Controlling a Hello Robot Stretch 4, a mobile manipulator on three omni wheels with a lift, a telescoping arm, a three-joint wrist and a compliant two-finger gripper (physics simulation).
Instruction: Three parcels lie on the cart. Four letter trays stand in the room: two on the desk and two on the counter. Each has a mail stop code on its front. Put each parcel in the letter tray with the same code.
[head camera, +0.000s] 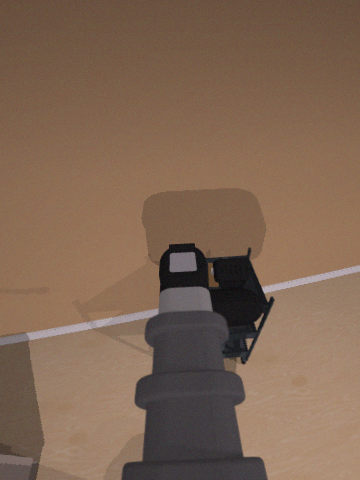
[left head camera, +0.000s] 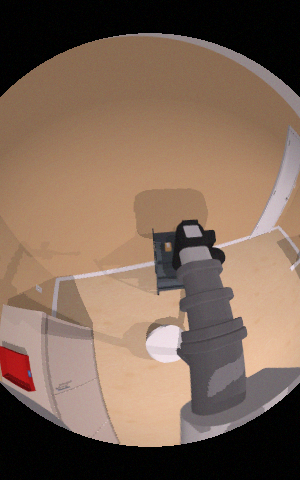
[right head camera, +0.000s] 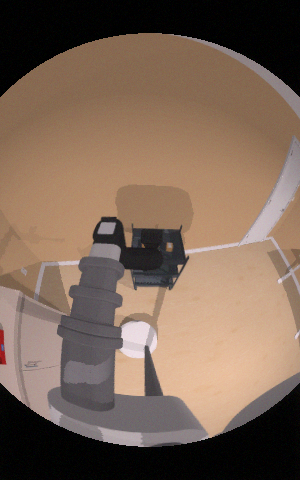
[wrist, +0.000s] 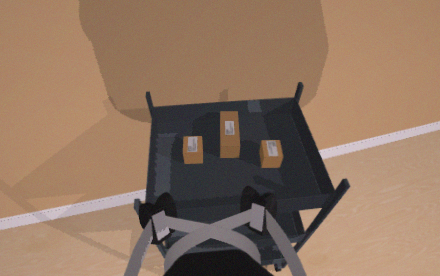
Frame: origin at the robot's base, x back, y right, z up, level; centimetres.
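Seen in the pictures: gripper, between the fingertips: (wrist: 208, 205); robot's base, origin of its link: (left head camera: 165, 342) (right head camera: 136, 338).
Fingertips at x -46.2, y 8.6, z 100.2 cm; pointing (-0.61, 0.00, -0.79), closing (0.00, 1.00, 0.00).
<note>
Pixels of each thing's top centre, then the offset from my fingertips to it. "*": a spot on its surface instead.
- small left parcel, centre of its top: (wrist: 192, 144) dz -31.8, dx -33.0, dy -3.1 cm
- longer middle parcel, centre of its top: (wrist: 229, 127) (head camera: 213, 271) dz -31.6, dx -37.8, dy +7.3 cm
- small right parcel, centre of its top: (wrist: 272, 148) dz -31.8, dx -29.9, dy +17.7 cm
- pale cabinet, a spot on its surface: (left head camera: 70, 350) * dz -48.2, dx +57.1, dy -85.9 cm
Three brown parcels with white labels lie apart on the top shelf of the dark cart (head camera: 259, 330) (wrist: 312, 150): a small left parcel (wrist: 193, 150), a longer middle parcel (wrist: 230, 135) and a small right parcel (wrist: 271, 154). The label codes are too small to read. My gripper (wrist: 208, 205) is open and empty, above the cart's near edge, with the parcels beyond the fingertips. In the head views the wrist hides the fingers and most of the shelf. A red letter tray (left head camera: 17, 369) (right head camera: 2, 347) stands at the lower left; its code is unreadable.
The red tray stands on a pale cabinet (left head camera: 70, 350) (right head camera: 40, 335). A wall is behind the cart, with a white door (left head camera: 279, 185) (right head camera: 272, 195) to the right. A round white object (left head camera: 164, 344) (right head camera: 138, 339) is below the arm. White legs show at the right edge.
</note>
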